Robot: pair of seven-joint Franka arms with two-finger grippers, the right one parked.
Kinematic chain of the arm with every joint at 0, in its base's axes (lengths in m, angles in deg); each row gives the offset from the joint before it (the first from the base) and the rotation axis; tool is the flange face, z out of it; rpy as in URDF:
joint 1: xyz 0 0 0.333 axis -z
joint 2: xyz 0 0 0 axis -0.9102 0.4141 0
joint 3: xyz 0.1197 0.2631 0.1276 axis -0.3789 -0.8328 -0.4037
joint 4: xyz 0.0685 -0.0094 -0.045 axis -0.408 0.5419 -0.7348
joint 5: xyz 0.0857 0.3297 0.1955 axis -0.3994 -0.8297 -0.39
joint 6: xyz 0 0 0 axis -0.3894 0.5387 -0.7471
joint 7: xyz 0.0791 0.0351 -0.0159 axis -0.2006 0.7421 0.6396
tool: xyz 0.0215 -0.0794 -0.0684 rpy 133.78 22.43 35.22
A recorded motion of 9 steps. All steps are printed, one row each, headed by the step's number.
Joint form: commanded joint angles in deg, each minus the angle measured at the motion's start. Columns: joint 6, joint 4, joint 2, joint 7, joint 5, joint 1, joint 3.
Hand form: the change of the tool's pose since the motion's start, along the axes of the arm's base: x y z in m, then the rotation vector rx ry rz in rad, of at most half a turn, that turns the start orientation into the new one. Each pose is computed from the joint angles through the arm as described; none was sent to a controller.
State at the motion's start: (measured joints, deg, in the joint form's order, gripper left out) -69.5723 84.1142 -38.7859 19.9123 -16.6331 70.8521 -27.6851
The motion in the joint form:
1: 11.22 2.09 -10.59 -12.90 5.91 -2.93 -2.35
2: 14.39 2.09 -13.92 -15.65 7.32 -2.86 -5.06
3: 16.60 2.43 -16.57 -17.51 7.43 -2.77 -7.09
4: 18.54 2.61 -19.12 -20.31 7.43 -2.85 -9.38
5: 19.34 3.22 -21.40 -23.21 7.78 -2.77 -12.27
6: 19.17 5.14 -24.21 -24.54 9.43 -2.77 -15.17
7: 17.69 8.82 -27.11 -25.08 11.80 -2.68 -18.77
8: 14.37 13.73 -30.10 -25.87 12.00 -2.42 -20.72
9: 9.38 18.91 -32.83 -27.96 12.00 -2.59 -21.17
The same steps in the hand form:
1: -0.0277 0.0576 0.0782 0.0227 0.0817 -0.1020
2: -0.0346 0.0827 0.1060 0.0301 0.0881 -0.0972
3: -0.0419 0.1025 0.1261 0.0482 0.0876 -0.0930
4: -0.0481 0.1264 0.1468 0.0623 0.0839 -0.0970
5: -0.0525 0.1529 0.1627 0.0650 0.0759 -0.0964
6: -0.0608 0.1777 0.1742 0.0445 0.0663 -0.0681
7: -0.0693 0.2071 0.1738 0.0089 0.0624 -0.0166
8: -0.0794 0.2231 0.1665 0.0052 0.0394 -0.0039
9: -0.0879 0.2290 0.1563 0.0019 -0.0022 -0.0345

